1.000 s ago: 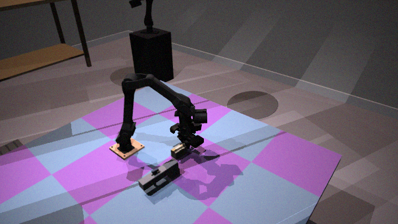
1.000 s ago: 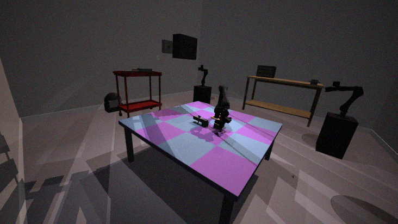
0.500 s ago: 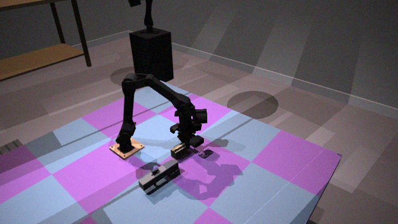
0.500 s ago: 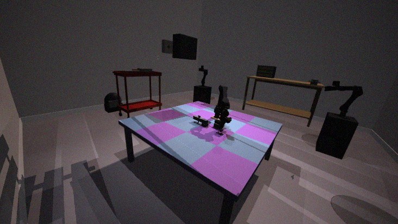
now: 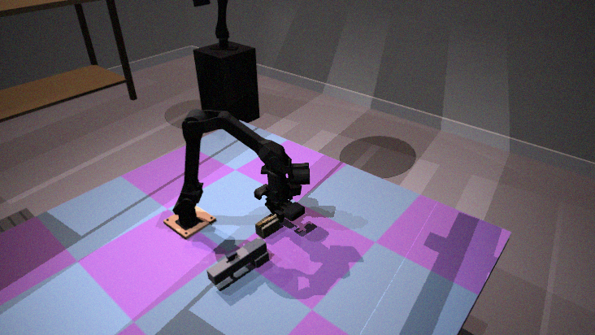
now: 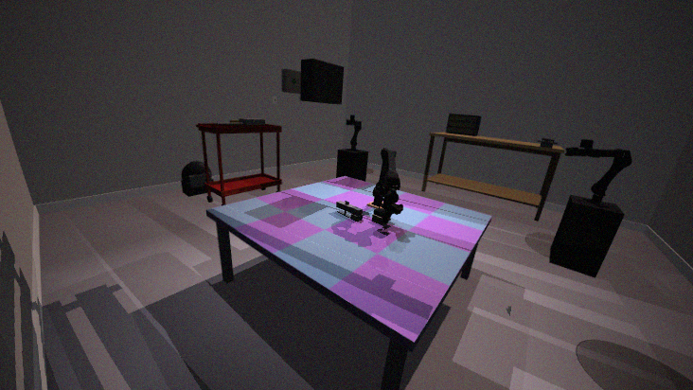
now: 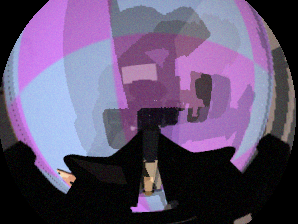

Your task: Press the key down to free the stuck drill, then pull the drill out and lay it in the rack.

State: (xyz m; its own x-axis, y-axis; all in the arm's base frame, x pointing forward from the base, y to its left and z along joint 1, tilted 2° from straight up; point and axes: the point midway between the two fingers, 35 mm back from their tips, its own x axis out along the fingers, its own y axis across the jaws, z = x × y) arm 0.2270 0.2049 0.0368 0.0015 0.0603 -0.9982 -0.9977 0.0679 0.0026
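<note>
The drill lies 4 cm to the right of my gripper tip and 3 cm above it. Also, from my gripper tip: dark key (25 cm to the right, 6 cm ahead, 4 cm above); then dark striped block (5 cm to the right, 1 cm behind, 1 cm above); then grey block fixture (22 cm to the right, 6 cm ahead, 3 cm above).
</note>
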